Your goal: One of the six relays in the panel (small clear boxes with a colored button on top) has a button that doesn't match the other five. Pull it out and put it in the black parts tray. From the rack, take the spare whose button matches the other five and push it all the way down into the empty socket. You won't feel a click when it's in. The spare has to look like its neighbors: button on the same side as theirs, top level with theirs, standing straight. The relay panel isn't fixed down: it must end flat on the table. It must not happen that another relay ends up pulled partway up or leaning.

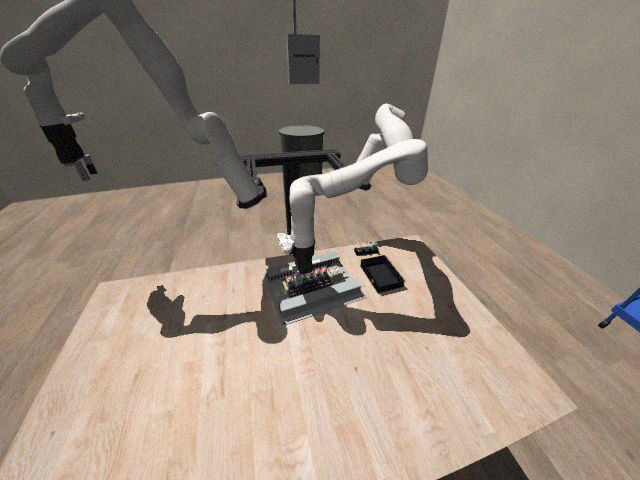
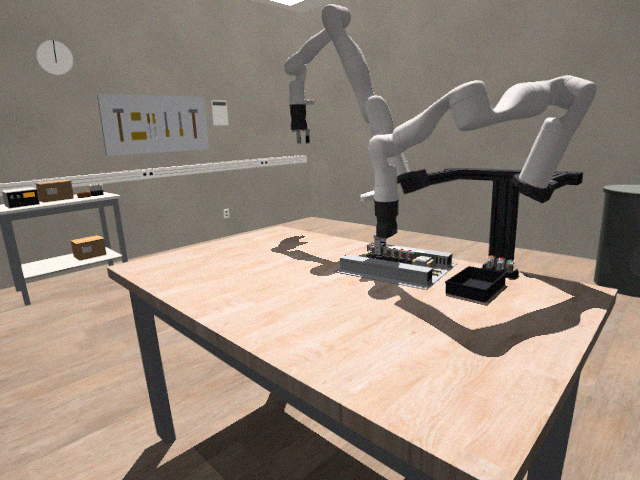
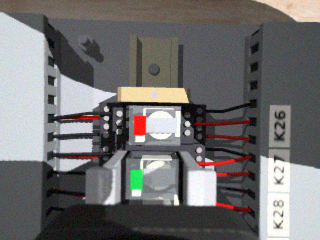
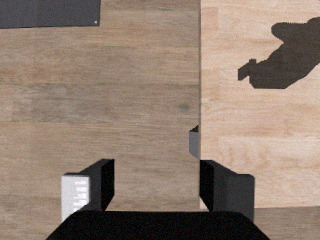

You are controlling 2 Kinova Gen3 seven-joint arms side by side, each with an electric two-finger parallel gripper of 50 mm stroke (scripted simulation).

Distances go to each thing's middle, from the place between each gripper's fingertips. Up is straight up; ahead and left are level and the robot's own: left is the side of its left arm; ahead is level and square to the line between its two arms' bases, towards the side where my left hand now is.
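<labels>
The relay panel [image 1: 313, 298] sits 40 mm below my left hand [image 2: 380, 252] and 60 mm to the left of it. As for the black parts tray [image 2: 473, 276], that's 40 mm below my left hand too, 340 mm to the left of it and 40 mm ahead of it.
My right hand [image 1: 90, 177] is 40 cm above the relay panel, 69 cm to the right of it and 35 cm short of it. Counting from my right hand, you'd find the black parts tray 41 cm below, 96 cm to the left and 40 cm ahead.
</labels>
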